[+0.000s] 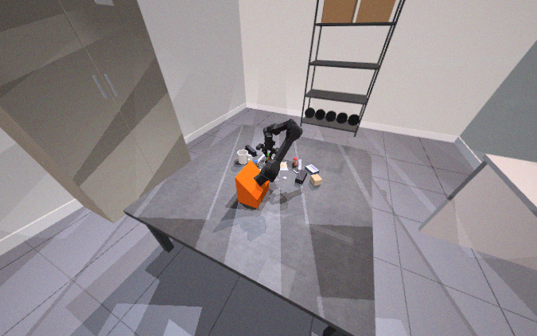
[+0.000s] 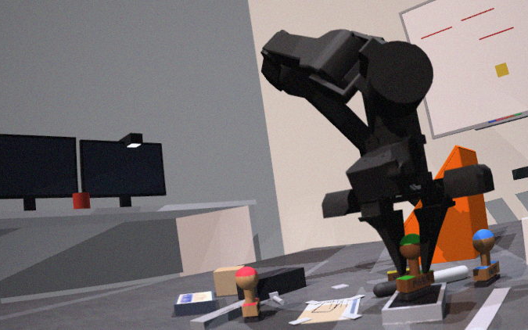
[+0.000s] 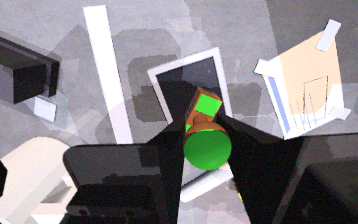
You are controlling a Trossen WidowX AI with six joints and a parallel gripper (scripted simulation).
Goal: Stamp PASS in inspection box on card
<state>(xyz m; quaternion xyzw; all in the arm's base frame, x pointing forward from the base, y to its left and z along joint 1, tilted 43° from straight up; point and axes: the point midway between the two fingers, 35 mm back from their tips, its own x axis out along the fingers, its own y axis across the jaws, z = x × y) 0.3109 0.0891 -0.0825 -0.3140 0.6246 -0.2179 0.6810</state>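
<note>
Right now the ink pad is 40 mm below my gripper tip. Also, from my gripper tip: blue-topped stamp (100 mm behind, 50 mm to the left, 20 mm below); white marker (80 mm behind, 50 mm to the right, 30 mm below); green-topped pass stamp (right at my gripper tip).
</note>
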